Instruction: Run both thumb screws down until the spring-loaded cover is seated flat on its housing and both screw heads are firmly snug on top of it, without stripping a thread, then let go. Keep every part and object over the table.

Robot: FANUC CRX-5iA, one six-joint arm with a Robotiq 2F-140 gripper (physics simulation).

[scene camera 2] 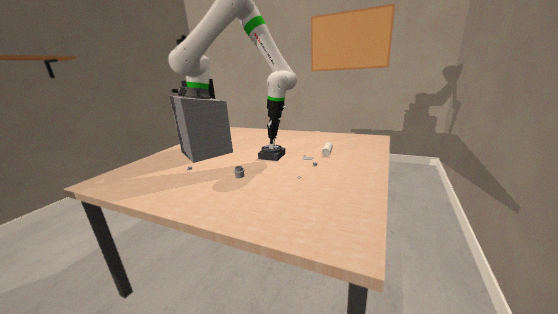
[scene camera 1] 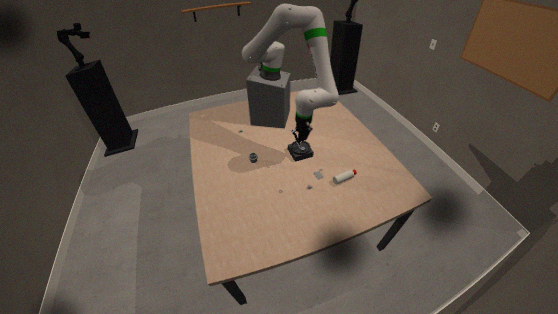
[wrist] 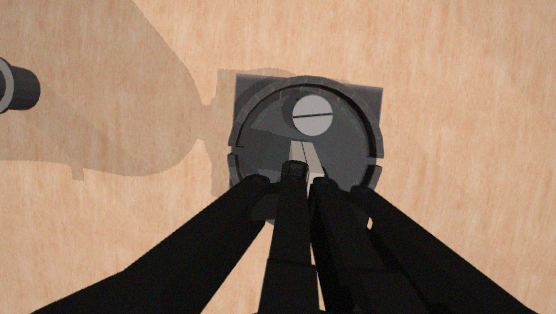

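Seen in the pictures: gripper, fingertip midpoint: point(scene camera 2: 271, 148) point(scene camera 1: 299, 147) point(wrist: 299, 157); arm's base, link origin: point(scene camera 2: 197, 98) point(scene camera 1: 270, 75).
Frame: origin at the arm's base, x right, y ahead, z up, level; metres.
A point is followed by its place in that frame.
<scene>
The black square housing point(scene camera 1: 303, 157) @[x -0.030, y 0.524, z -0.335 m] point(scene camera 2: 270, 155) @[x 0.026, y 0.481, z -0.322 m] point(wrist: 246, 86) @[x 0.017, y 0.408, z -0.313 m] sits on the table, with the round dark cover point(wrist: 347, 142) @[x -0.069, y 0.447, z -0.301 m] inside its raised rim. One thumb screw's pale slotted head point(wrist: 312, 105) @[x -0.035, y 0.422, z -0.289 m] shows on the upper part of the cover in the wrist view; a dark shadow lies at its left edge. The other screw does not show there; the fingers cover the lower part of the cover. My gripper point(scene camera 1: 301, 145) @[x -0.031, y 0.463, z -0.300 m] point(scene camera 2: 272, 144) @[x -0.031, y 0.463, z -0.300 m] point(wrist: 299, 157) @[x -0.031, y 0.463, z -0.300 m] points down over the cover. Its pale fingertips are shut against each other, with no screw visible between them. How flat the cover sits cannot be told.
A dark ringed cylinder point(scene camera 1: 253, 158) @[x 0.267, y 0.443, z -0.313 m] point(scene camera 2: 239, 172) @[x 0.285, y 0.436, z -0.320 m] point(wrist: 25, 88) @[x 0.241, y 0.420, z -0.336 m] stands left of the housing. A white bottle point(scene camera 1: 343, 177) @[x -0.161, y 0.781, z -0.308 m] point(scene camera 2: 327, 149) @[x -0.116, y 0.778, z -0.309 m] with a red cap, a small metal plate point(scene camera 1: 318, 175) @[x -0.056, y 0.681, z -0.350 m] point(scene camera 2: 308, 158) @[x -0.051, y 0.683, z -0.350 m] and a small nut-like part point(scene camera 1: 309, 187) @[x 0.038, y 0.752, z -0.338 m] point(scene camera 2: 315, 164) @[x 0.042, y 0.749, z -0.342 m] lie on the table point(scene camera 1: 250, 230) @[x 0.414, y 0.886, z -0.353 m].
</scene>
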